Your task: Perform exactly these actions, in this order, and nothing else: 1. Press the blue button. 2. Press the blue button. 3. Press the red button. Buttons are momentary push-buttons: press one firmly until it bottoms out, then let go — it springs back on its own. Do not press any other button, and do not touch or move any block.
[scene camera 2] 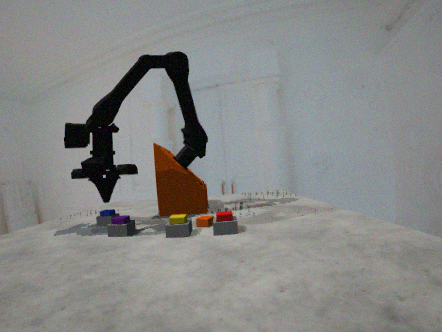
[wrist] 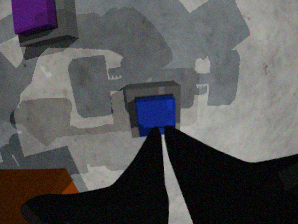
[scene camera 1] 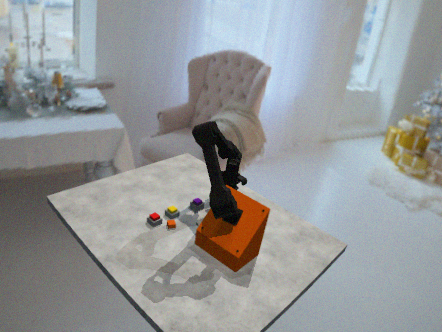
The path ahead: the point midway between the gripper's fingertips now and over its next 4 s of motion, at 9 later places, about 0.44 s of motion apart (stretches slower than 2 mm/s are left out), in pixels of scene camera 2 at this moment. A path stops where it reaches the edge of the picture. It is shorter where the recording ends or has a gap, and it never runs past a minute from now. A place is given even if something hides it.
My gripper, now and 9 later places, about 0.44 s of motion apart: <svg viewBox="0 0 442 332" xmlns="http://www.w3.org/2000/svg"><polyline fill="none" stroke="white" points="106,202 105,206 106,211 106,212 108,198 109,175 174,168 221,182 223,203 225,212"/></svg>
